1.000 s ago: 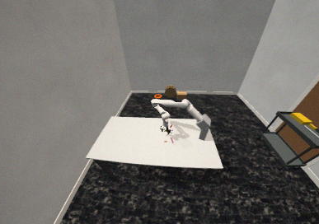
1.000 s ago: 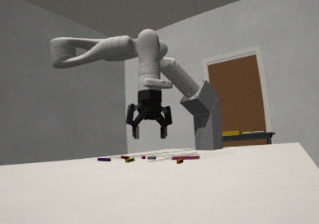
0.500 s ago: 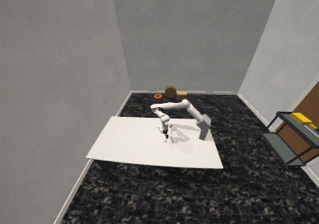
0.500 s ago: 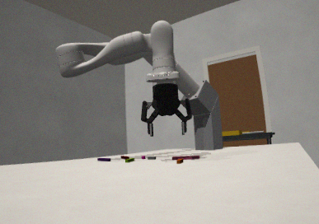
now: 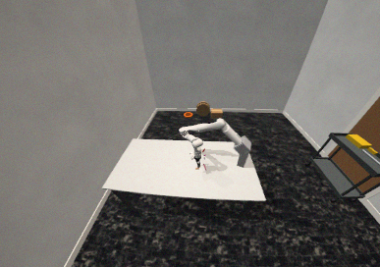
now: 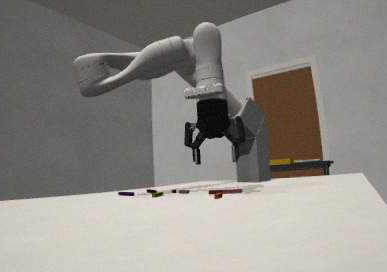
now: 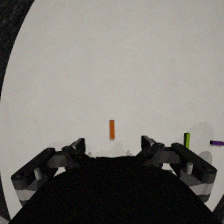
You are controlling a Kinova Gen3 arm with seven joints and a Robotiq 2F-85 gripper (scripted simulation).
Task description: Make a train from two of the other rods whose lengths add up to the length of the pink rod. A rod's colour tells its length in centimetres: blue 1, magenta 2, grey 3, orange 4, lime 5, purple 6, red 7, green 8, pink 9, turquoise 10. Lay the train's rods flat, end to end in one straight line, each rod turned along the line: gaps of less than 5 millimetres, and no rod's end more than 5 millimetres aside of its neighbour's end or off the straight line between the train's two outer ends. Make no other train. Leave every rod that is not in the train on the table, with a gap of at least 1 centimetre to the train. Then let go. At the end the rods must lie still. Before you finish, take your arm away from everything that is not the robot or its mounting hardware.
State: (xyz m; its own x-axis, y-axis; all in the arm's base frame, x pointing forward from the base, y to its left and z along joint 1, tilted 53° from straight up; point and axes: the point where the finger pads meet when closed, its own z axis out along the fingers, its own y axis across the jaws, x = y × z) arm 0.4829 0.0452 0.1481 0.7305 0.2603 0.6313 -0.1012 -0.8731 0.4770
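Now: hand 8 cm above the orange rod. Round my hand: pink rod: 9 cm behind, 1 cm to the left, 8 cm below; then grey rod: 14 cm behind, 11 cm to the right, 8 cm below; then lime rod: 7 cm behind, 17 cm to the right, 8 cm below.
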